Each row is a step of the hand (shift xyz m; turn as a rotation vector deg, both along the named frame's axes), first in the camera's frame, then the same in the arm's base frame.
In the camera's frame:
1: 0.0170 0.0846 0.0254 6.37 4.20 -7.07
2: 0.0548 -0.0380 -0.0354 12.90 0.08 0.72
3: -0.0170 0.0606 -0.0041 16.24 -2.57 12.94
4: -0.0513 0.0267 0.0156 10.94 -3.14 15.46
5: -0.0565 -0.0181 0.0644 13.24 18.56 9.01
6: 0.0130 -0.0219 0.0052 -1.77 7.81 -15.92
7: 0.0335 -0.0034 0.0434 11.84 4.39 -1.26
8: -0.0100 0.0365 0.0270 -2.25 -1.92 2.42
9: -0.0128 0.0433 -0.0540 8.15 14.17 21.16
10: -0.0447 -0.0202 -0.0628 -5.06 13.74 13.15
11: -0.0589 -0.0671 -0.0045 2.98 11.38 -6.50
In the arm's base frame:
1: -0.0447 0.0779 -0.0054 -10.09 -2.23 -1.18
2: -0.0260 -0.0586 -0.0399 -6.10 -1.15 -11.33
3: -0.0310 0.0452 0.0312 1.32 4.30 -20.43
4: 0.0190 0.0368 0.0432 5.87 6.19 -17.20
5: 0.0788 0.0353 0.0144 -12.49 18.06 -10.90
6: 0.0100 -0.0148 -0.0189 -13.61 -4.17 10.72
7: 0.0118 0.0211 -0.0493 -9.41 0.95 -8.47
8: -0.0008 0.0462 0.0051 3.78 0.41 0.34
9: -0.0530 -0.0006 0.0463 0.18 23.26 -13.19
10: -0.0036 -0.0499 0.0620 2.19 19.49 1.67
11: 0.0679 -0.0457 0.0360 -12.43 3.98 3.22

